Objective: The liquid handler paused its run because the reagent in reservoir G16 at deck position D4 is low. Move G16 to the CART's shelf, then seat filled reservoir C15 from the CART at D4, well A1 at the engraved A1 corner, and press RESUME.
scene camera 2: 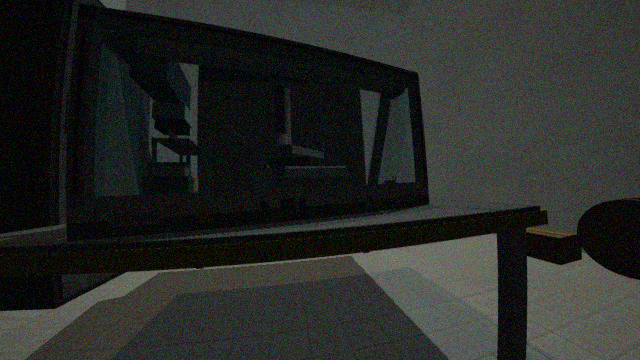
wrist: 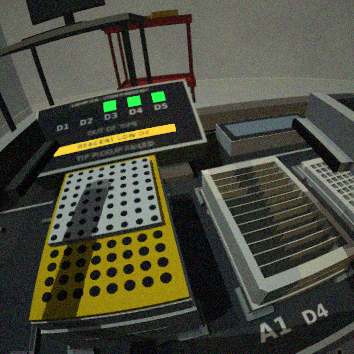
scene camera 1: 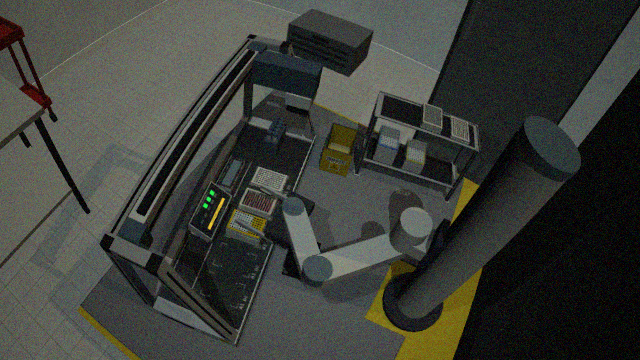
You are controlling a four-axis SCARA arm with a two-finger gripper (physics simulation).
Labels:
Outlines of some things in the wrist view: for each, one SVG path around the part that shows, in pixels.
My gripper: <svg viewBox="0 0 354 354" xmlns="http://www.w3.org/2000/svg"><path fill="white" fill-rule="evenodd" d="M37 119L24 121L0 142L0 210L9 197L24 196L38 174L59 148L57 140L46 141ZM310 92L305 117L293 118L292 128L310 145L333 172L349 170L354 175L354 111L323 92Z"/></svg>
A 12-trough reservoir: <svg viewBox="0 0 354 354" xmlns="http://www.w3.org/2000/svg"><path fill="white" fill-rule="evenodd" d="M274 155L201 170L200 193L251 311L287 299L344 272L347 269L347 264L354 258L354 241L311 192Z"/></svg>

